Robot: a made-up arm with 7 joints. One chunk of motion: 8 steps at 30 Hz.
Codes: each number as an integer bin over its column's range. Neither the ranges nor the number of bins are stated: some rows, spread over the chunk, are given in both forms.
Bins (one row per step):
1: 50 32 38 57 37 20 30
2: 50 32 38 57 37 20 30
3: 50 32 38 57 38 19 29
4: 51 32 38 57 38 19 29
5: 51 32 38 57 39 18 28
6: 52 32 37 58 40 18 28
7: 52 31 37 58 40 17 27
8: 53 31 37 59 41 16 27
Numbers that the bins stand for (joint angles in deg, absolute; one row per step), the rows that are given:
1: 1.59 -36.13 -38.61 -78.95 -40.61 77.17 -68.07
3: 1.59 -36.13 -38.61 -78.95 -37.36 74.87 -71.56
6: 7.94 -36.13 -41.97 -77.28 -30.86 72.57 -75.05
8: 11.12 -38.20 -41.97 -75.60 -27.61 67.98 -78.55
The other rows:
2: 1.59 -36.13 -38.61 -78.95 -40.61 77.17 -68.07
4: 4.76 -36.13 -38.61 -78.95 -37.36 74.87 -71.56
5: 4.76 -36.13 -38.61 -78.95 -34.11 72.57 -75.05
7: 7.94 -38.20 -41.97 -77.28 -30.86 70.27 -78.55

